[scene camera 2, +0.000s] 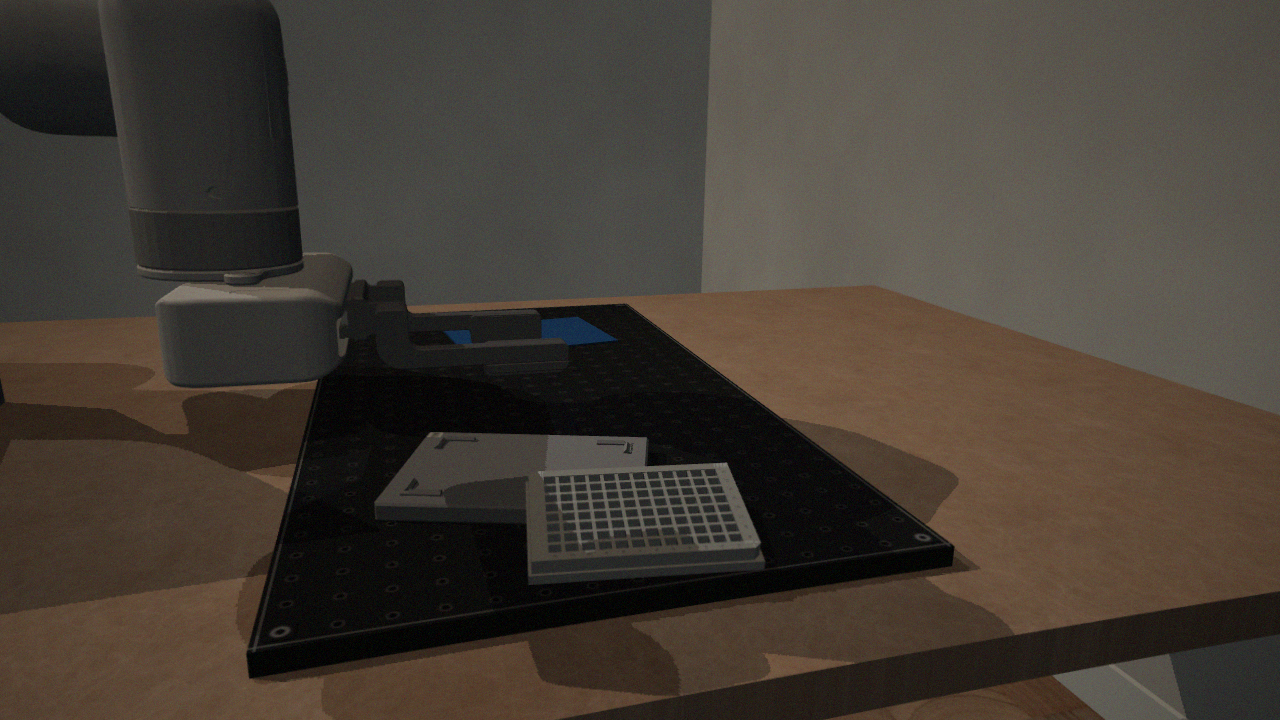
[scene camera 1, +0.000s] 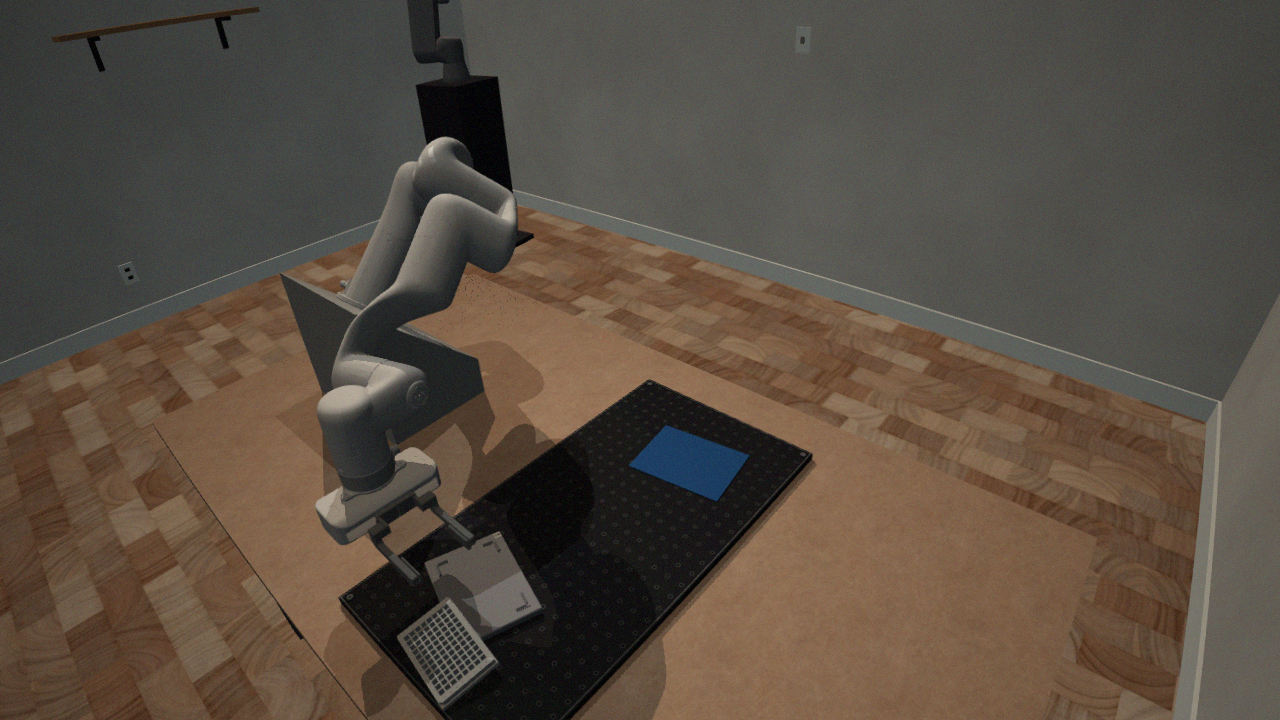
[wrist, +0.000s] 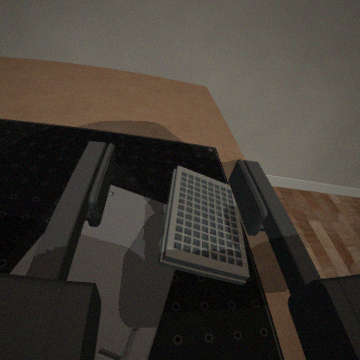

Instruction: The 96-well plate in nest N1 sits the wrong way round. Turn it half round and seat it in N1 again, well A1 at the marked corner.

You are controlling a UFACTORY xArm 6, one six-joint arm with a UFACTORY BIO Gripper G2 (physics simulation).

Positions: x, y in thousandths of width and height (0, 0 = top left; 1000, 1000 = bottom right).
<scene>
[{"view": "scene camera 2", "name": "96-well plate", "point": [493, 726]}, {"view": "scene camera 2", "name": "grey nest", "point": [378, 669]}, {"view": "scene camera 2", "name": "flat blue rectangle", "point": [450, 460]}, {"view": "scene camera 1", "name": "my gripper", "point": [348, 781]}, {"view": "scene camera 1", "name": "grey nest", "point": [379, 812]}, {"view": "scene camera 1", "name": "flat blue rectangle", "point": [543, 645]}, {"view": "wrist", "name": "my gripper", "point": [490, 451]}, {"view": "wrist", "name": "96-well plate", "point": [562, 651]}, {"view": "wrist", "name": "grey nest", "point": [335, 710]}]
</scene>
